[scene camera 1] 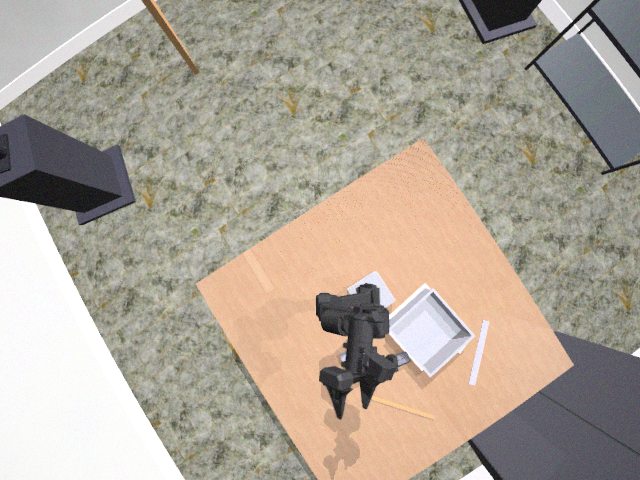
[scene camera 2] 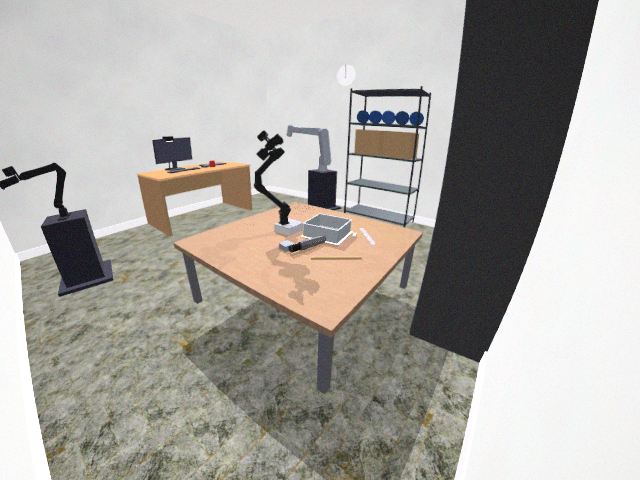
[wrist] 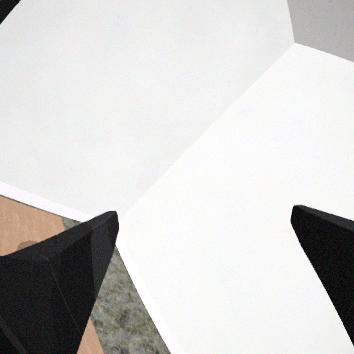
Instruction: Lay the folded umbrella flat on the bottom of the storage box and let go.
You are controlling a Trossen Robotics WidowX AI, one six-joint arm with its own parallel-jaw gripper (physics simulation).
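Pixels of known places: gripper, fingertip midpoint: point(scene camera 1: 352, 413) point(scene camera 2: 272, 143) point(wrist: 206, 217); arm's base, link origin: point(scene camera 1: 364, 292) point(scene camera 2: 284, 223).
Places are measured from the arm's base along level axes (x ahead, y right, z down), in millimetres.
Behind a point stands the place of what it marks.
The folded umbrella point(scene camera 1: 402, 359) @[x 335, y -49, z 8 mm] point(scene camera 2: 312, 242) @[x 366, y 41, z 16 mm] is dark with a pale end and lies on the table beside the storage box, outside it. In scene camera 1 the arm hides its middle. The storage box point(scene camera 1: 448, 312) @[x 218, y -314, z 7 mm] point(scene camera 2: 323, 231) @[x 323, y -94, z -11 mm] is grey-white and open-topped; its bare bottom shows in scene camera 1. My gripper point(scene camera 1: 352, 412) @[x 139, y 168, z -577 mm] point(scene camera 2: 269, 138) @[x 139, y 168, z -577 mm] point(wrist: 206, 217) @[x 139, y 168, z -577 mm] is open and empty, high above the table. In the wrist view its fingers stand wide apart against white walls; the umbrella and the box do not show there.
The arm's pale base point(scene camera 1: 375, 281) @[x -28, y -61, z -2 mm] point(scene camera 2: 285, 227) @[x 65, y 33, z 7 mm] stands on the table point(scene camera 1: 413, 206) @[x -279, y -366, z 57 mm] point(scene camera 2: 248, 268) @[x 336, y 477, z 57 mm], close to the box. A thin yellow-brown stick point(scene camera 1: 403, 408) @[x 562, y 22, z 44 mm] point(scene camera 2: 336, 258) @[x 566, y 28, z 52 mm] lies near the umbrella. A white strip point(scene camera 1: 479, 352) @[x 461, y -399, z 55 mm] point(scene camera 2: 367, 236) @[x 473, y -387, z 55 mm] lies on the box's other side.
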